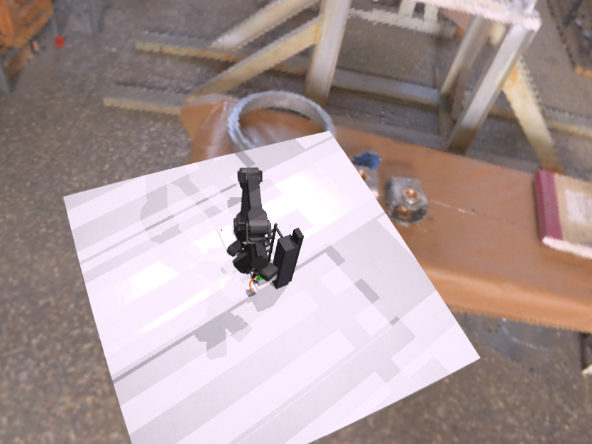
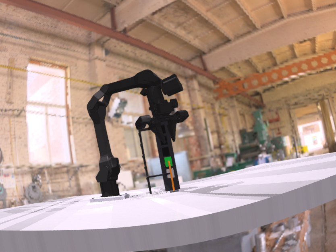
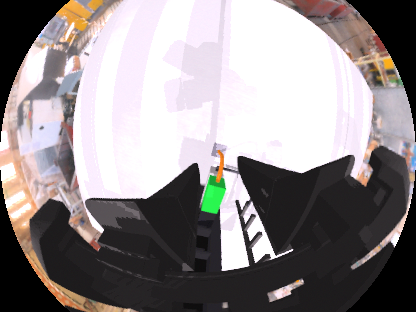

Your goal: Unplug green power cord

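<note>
My gripper tip is now 20 mm past the green plug, 90 mm to the right of it and 50 mm above it.
</note>
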